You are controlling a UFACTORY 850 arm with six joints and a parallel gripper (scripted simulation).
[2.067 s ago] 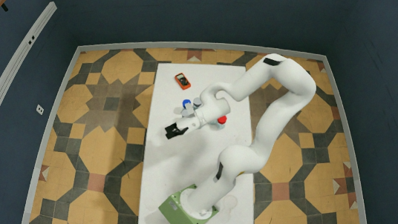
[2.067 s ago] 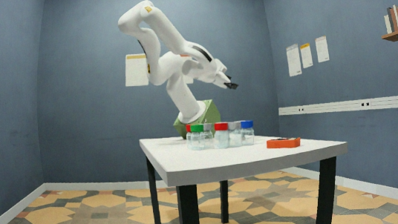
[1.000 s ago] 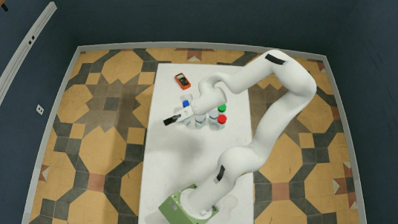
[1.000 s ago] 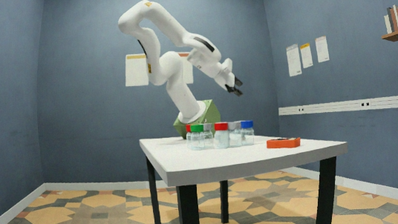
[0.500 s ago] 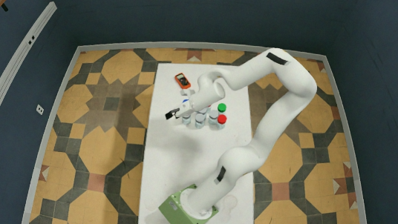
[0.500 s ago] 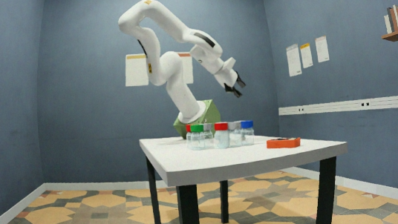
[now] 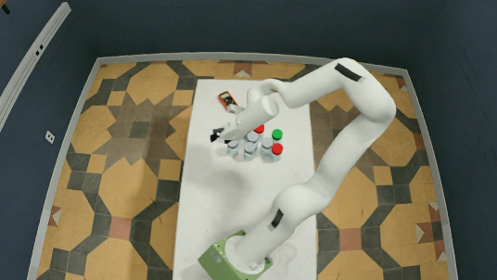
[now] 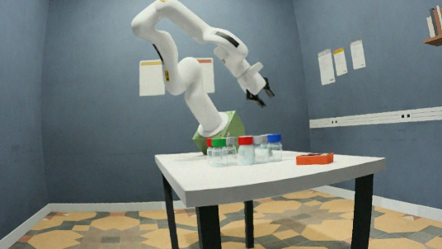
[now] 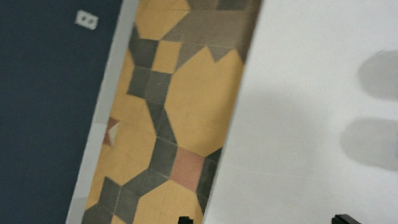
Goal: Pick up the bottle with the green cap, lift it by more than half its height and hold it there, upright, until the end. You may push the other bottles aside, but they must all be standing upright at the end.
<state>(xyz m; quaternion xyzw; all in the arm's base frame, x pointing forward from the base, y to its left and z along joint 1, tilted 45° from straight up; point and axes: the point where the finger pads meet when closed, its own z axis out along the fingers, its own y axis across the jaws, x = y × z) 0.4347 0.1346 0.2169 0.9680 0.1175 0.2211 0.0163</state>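
Right now the green-capped bottle is 290 mm to the right of my hand, 210 mm below it and 30 mm ahead of it. From my hand the other things lie so: blue-capped bottle: 210 mm below, 120 mm ahead, 90 mm to the right; then orange multimeter: 360 mm ahead, 240 mm below, 120 mm to the right.
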